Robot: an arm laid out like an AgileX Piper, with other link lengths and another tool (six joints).
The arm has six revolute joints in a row. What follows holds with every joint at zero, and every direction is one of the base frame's.
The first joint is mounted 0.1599 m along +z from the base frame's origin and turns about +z.
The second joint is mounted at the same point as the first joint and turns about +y.
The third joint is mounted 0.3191 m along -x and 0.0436 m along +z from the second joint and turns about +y.
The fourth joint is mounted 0.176 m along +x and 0.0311 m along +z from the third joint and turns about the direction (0.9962, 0, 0.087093).
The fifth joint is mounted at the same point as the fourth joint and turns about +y.
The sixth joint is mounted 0.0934 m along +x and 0.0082 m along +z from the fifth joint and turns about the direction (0.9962, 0, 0.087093).
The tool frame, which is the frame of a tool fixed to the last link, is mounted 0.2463 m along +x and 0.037 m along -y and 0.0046 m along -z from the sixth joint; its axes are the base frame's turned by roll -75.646, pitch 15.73 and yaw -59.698 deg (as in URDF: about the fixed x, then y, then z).
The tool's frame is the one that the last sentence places.
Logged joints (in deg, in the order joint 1, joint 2, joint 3, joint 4, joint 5, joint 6), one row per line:
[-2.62, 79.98, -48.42, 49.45, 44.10, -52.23]
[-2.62, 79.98, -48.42, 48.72, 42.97, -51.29]
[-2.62, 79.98, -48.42, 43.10, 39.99, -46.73]
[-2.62, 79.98, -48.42, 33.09, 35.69, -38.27]
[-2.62, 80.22, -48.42, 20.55, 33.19, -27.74]
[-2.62, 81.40, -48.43, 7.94, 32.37, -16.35]
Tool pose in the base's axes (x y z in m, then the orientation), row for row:
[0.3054, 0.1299, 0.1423, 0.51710, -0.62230, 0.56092, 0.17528]
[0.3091, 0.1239, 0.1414, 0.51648, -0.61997, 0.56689, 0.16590]
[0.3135, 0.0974, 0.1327, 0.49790, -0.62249, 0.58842, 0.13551]
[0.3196, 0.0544, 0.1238, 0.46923, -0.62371, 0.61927, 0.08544]
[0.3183, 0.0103, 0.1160, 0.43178, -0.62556, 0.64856, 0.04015]
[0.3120, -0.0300, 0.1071, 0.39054, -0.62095, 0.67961, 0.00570]
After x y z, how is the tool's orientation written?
As a quaternion, w x y z.
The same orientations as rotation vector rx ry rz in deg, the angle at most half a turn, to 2 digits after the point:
[-85.59, 77.15, 24.11]
[-85.29, 77.99, 22.82]
[-86.33, 81.61, 18.79]
[-87.60, 86.98, 12.00]
[-89.36, 92.64, 5.74]
[-90.40, 98.94, 0.83]

